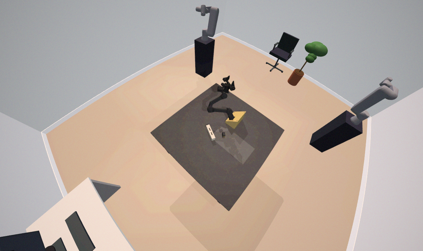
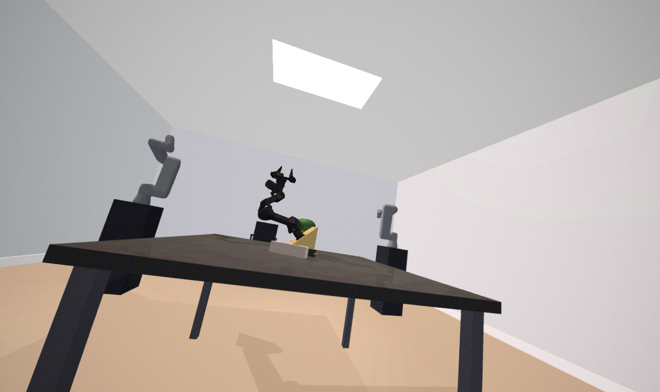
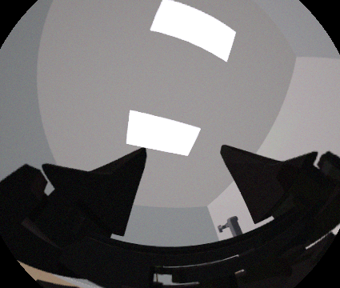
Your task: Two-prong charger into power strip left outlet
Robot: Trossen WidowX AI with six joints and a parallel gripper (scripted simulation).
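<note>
My gripper tip is 330 mm short of the dark charger, 230 mm to the right of it and 560 mm above it.
</note>
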